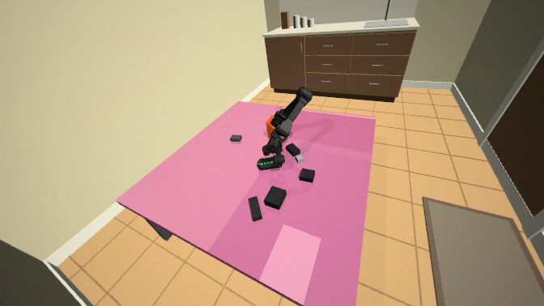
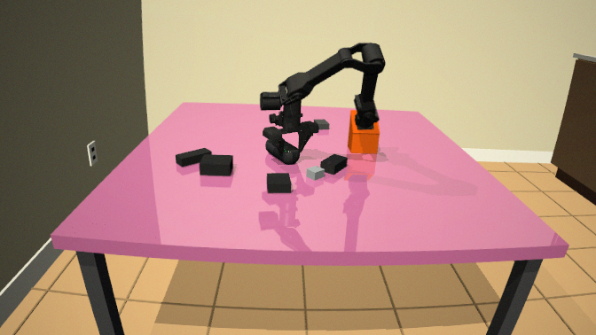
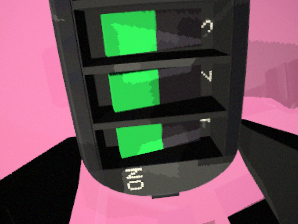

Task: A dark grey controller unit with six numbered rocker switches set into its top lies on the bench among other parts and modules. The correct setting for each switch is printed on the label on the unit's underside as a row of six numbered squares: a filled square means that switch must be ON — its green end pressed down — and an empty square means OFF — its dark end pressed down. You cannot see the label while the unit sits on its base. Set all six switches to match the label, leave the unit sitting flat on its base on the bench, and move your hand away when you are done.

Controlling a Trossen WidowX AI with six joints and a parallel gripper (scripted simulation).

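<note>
The small grey cube lies 70 mm behind my gripper tip, 110 mm to the left of it and 20 mm below it. From my gripper tip the other things lie so: long dark bar: 330 mm ahead, 20 mm to the right, 20 mm below.
</note>
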